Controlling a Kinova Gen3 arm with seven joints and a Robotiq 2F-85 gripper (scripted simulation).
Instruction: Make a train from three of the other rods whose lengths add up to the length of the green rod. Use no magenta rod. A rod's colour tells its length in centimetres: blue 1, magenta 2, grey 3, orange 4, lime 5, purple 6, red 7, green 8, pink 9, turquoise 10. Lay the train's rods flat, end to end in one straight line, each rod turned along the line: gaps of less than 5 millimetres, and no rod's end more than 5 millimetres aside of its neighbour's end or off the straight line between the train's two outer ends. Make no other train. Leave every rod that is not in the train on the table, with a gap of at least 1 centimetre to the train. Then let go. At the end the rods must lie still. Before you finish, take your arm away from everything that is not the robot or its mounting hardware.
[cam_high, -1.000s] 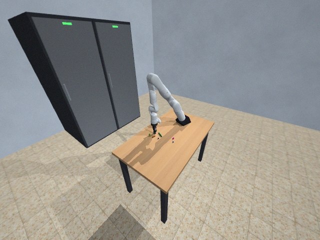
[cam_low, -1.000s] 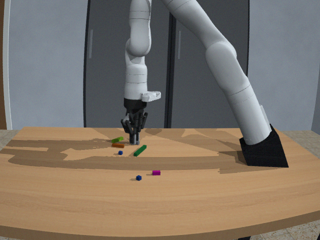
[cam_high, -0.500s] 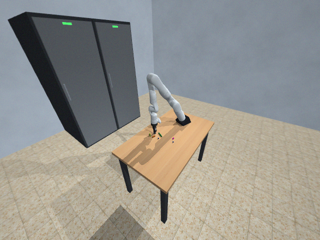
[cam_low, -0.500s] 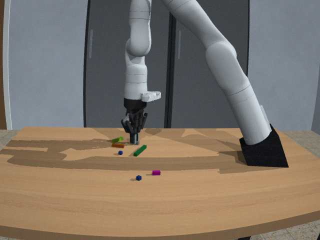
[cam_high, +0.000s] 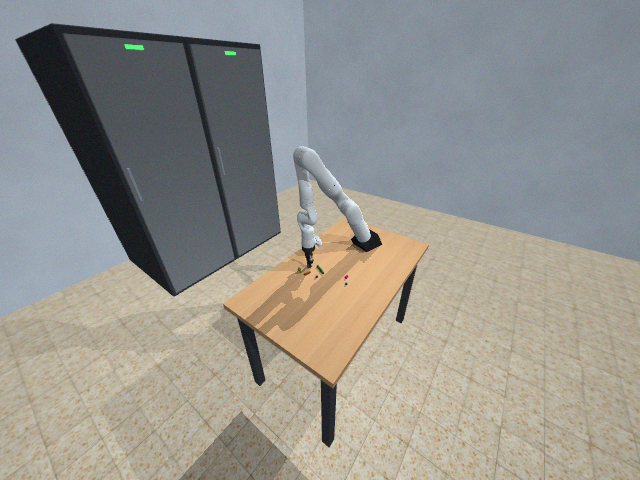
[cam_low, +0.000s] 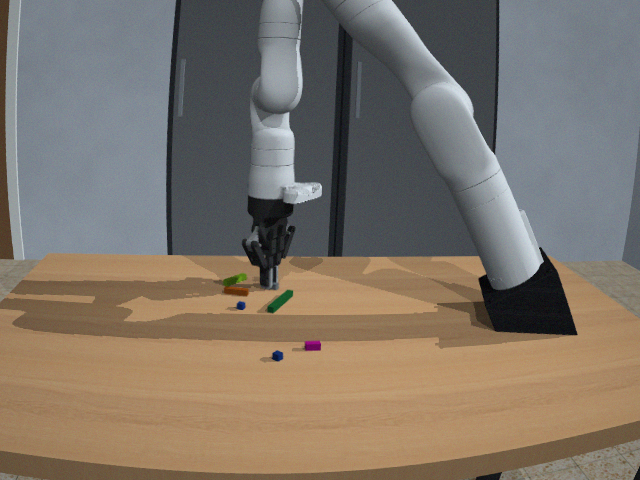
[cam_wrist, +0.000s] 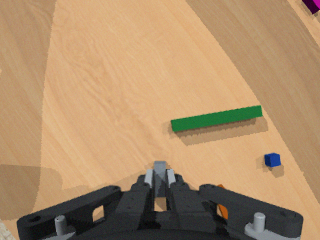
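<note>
The grey rod is 20 mm below my hand. From my hand the other things lie so: orange rod (60 mm ahead, 20 mm to the left, 20 mm below); then green rod (70 mm to the left, 20 mm below); then lime rod (50 mm ahead, 40 mm to the right, 20 mm below).
</note>
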